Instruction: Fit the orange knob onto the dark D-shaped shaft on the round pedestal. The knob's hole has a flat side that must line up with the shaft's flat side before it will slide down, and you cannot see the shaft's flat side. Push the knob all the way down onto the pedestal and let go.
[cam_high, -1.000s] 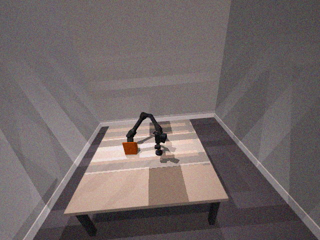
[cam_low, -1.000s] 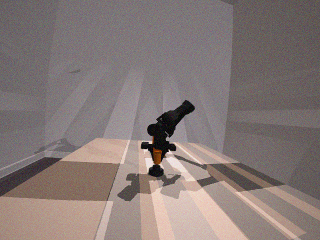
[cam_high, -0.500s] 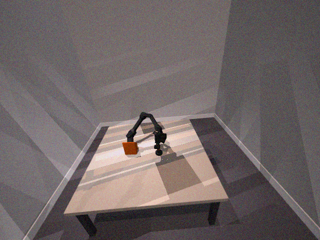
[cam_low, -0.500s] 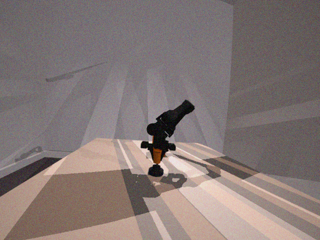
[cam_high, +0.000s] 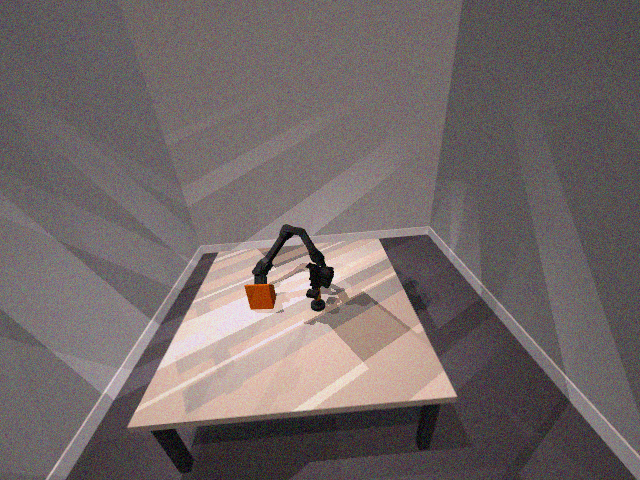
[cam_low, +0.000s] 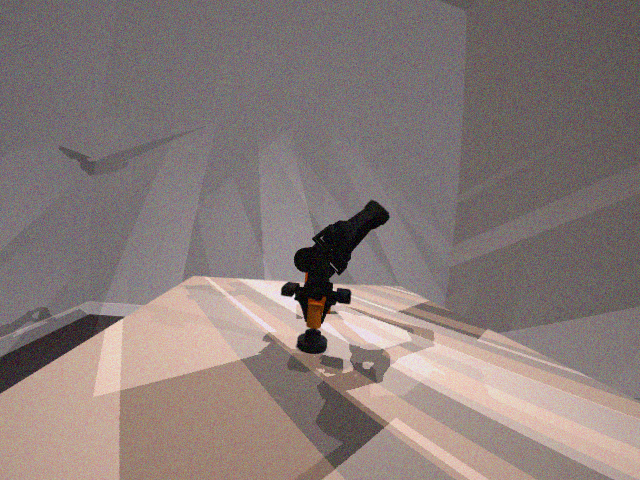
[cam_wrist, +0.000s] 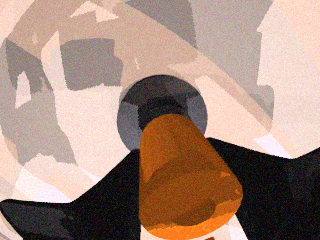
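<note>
Now: the orange knob 20 mm above my gripper tip. Also, from my gripper tip: pedestal 40 mm below.
</note>
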